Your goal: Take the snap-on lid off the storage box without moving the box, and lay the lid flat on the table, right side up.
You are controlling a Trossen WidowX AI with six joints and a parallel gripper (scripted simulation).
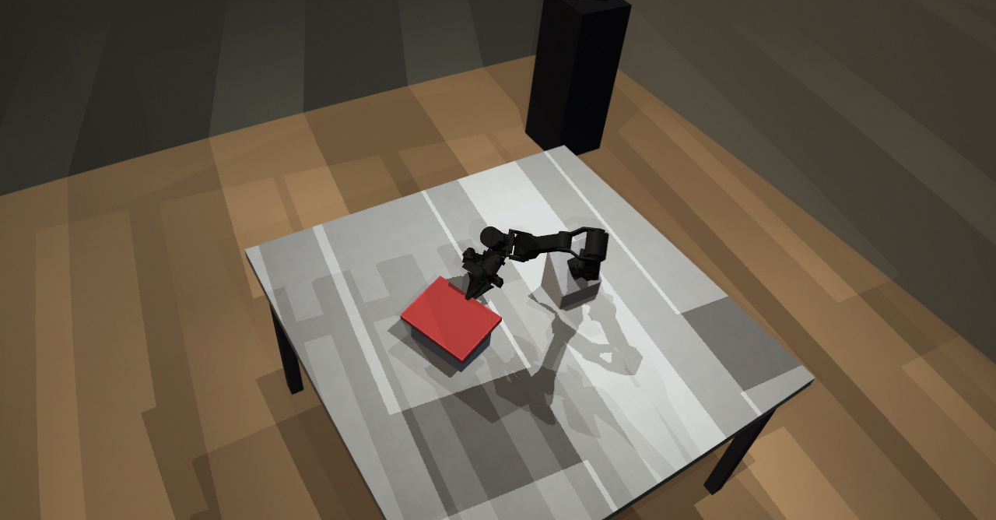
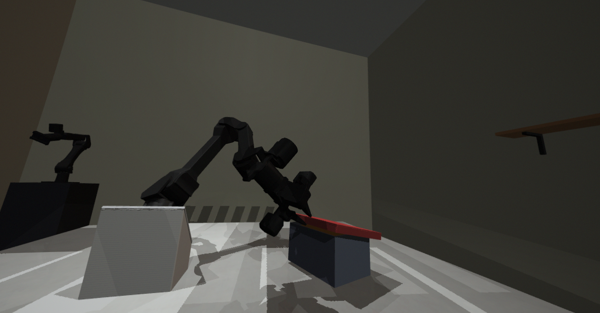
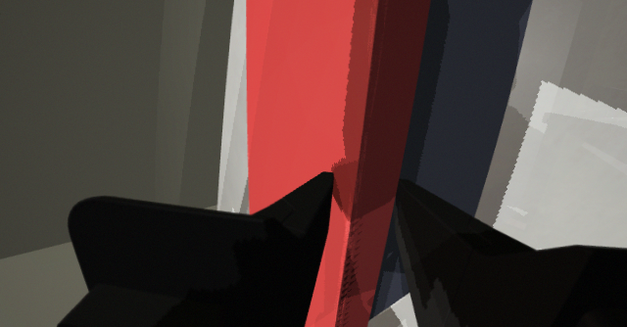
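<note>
My gripper tip is now 70 mm short of the red lid, 30 mm to the right of it and 10 mm above it. The rest, counted from my gripper tip: storage box (70 mm below, 70 mm ahead, 20 mm to the left).
</note>
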